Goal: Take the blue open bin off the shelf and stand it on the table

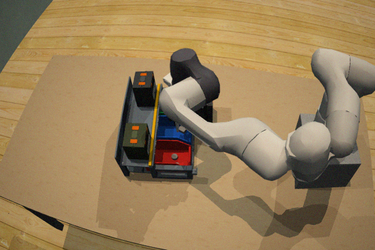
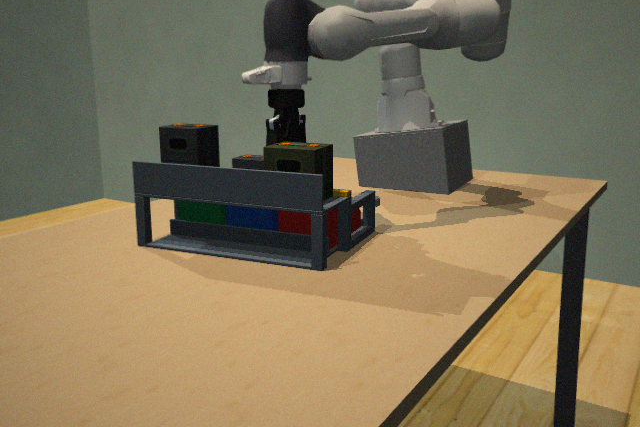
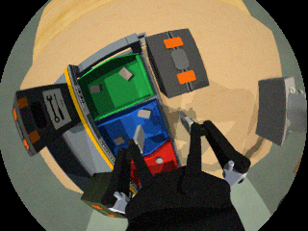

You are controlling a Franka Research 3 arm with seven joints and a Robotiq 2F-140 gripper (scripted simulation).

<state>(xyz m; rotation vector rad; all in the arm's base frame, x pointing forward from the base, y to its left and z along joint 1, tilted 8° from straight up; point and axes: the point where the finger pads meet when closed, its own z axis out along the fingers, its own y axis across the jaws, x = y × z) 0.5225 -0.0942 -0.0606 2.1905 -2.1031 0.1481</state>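
Now: hand 80 mm short of the blue open bin and 40 mm above it. Also, from my hand: yellow bar 130 mm ahead, 10 mm to the left, 20 mm above; then red bin 70 mm ahead, 120 mm to the left, 40 mm below; then green bin 80 mm ahead, 110 mm to the right, 40 mm below.
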